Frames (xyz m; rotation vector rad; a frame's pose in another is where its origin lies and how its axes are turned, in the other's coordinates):
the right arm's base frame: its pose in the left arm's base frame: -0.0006 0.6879 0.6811 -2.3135 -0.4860 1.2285
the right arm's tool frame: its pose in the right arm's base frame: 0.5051 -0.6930 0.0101 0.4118 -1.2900 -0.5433
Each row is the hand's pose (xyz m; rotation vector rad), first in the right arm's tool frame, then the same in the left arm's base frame.
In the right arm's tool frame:
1: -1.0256 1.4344 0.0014 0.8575 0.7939 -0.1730
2: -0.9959 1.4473 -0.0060 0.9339 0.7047 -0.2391
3: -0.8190 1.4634 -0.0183 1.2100 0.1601 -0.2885
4: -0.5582 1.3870 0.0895 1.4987 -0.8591 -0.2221
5: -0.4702 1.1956 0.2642 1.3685 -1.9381 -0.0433
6: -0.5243 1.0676 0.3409 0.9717 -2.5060 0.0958
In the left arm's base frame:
1: 0.3537 0.0818 -0.2850 -0.8330 0.2349 1.6124
2: 0.3366 0.1022 -0.3048 -0.6906 0.2491 1.6297
3: 0.2315 0.2367 -0.3556 -0.0874 0.2893 1.9004
4: 0.0196 0.4235 -0.2804 1.0183 0.3111 2.2250
5: -0.0962 0.4991 -0.0442 -2.1716 -0.0584 -2.2397
6: -0.0755 0.4807 0.1121 -2.1539 0.2937 -1.6180

